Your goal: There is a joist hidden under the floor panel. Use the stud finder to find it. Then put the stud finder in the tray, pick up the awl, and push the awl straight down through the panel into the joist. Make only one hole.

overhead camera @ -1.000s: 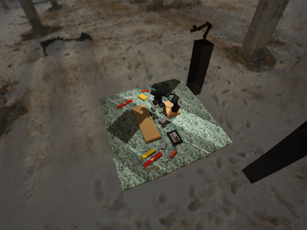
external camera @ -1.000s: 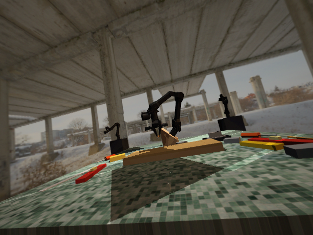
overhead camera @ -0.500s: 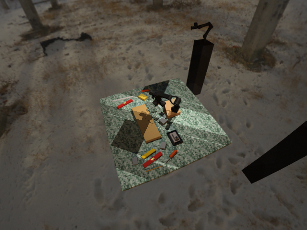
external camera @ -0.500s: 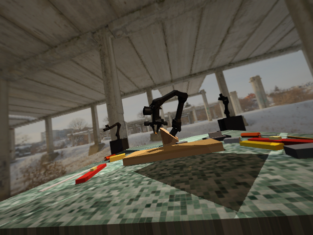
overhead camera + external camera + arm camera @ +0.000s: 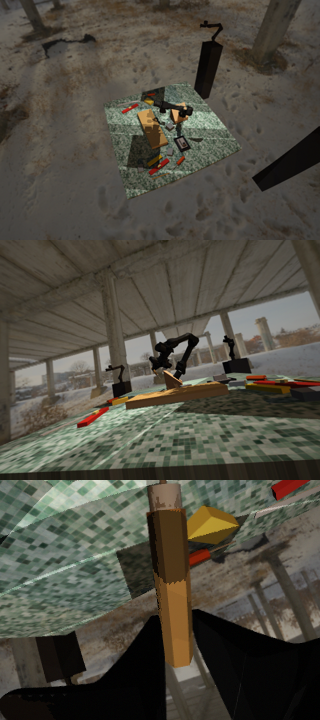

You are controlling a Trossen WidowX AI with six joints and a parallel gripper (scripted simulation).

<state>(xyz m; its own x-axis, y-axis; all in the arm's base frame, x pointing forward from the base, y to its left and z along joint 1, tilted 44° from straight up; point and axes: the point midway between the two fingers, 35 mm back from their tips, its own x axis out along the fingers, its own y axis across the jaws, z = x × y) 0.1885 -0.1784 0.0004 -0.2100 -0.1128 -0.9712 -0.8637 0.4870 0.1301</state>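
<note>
The orange-handled awl is 40 mm below my gripper tip, 30 mm to the left of it and 20 mm ahead of it. Round my gripper tip: yellow block (270 mm to the right, 170 mm below, 60 mm ahead); then stud finder (490 mm to the left, 140 mm below, 20 mm behind); then black tray (470 mm to the left, 180 mm below, 20 mm behind).
</note>
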